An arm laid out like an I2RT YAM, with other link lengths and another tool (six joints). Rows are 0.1 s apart.
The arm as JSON. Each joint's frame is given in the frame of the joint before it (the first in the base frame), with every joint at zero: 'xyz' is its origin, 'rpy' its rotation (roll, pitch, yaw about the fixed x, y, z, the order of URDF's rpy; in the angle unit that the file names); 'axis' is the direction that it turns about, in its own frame. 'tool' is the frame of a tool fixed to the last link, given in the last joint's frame.
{
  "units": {
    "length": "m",
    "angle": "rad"
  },
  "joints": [
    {
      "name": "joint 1",
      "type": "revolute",
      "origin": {
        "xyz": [
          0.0,
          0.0,
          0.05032
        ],
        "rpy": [
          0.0,
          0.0,
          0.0
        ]
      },
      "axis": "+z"
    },
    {
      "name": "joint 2",
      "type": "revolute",
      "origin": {
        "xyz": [
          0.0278,
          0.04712,
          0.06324
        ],
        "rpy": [
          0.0,
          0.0,
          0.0
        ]
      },
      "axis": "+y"
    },
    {
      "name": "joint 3",
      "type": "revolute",
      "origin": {
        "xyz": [
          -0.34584,
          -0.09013,
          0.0
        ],
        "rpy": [
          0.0,
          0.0,
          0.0
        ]
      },
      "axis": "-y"
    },
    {
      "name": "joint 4",
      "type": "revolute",
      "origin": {
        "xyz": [
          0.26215,
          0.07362,
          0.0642
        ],
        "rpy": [
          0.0,
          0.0,
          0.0
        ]
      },
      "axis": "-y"
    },
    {
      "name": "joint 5",
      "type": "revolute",
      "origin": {
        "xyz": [
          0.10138,
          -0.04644,
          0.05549
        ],
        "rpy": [
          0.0,
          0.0,
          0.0
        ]
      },
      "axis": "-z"
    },
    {
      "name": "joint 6",
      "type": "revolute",
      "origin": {
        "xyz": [
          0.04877,
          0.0,
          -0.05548
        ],
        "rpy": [
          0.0,
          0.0,
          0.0
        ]
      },
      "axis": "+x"
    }
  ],
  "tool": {
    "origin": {
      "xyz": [
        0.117,
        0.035,
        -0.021
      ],
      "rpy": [
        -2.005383,
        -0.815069,
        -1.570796
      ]
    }
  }
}
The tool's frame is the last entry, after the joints.
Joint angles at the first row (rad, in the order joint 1, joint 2, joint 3, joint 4, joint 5, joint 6):
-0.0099, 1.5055, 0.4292, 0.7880, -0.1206, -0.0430
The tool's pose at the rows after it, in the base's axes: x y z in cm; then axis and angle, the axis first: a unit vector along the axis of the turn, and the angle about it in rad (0 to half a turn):
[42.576 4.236 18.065 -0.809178 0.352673 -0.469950 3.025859]
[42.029 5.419 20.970 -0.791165 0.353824 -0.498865 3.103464]
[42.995 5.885 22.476 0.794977 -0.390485 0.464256 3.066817]
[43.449 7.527 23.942 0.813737 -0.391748 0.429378 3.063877]
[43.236 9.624 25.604 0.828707 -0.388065 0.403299 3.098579]
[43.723 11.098 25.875 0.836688 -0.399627 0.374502 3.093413]
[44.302 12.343 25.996 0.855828 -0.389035 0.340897 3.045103]
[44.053 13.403 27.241 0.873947 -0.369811 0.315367 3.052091]
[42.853 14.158 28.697 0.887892 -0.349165 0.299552 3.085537]
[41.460 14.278 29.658 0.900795 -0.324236 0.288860 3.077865]
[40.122 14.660 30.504 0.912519 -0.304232 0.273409 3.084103]
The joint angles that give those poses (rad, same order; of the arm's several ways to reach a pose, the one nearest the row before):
0.0311, 1.4082, 0.5036, 0.5746, -0.0697, -0.0690
0.1276, 1.3140, 0.5481, 0.4662, 0.0993, -0.1009
0.2012, 1.3200, 0.7218, 0.1847, 0.2757, -0.0468
0.2346, 1.3433, 0.8615, -0.0119, 0.2792, 0.0044
0.2709, 1.3508, 0.9610, -0.1469, 0.2567, 0.0576
0.3042, 1.3957, 1.0486, -0.2521, 0.2757, 0.1222
0.3266, 1.4661, 1.1829, -0.4118, 0.2779, 0.1350
0.3309, 1.4941, 1.2881, -0.5354, 0.2251, 0.1305
0.3313, 1.4805, 1.3393, -0.6130, 0.1603, 0.1193
0.3329, 1.4696, 1.3872, -0.7001, 0.1272, 0.0830
0.3367, 1.4638, 1.4326, -0.7797, 0.0876, 0.0648

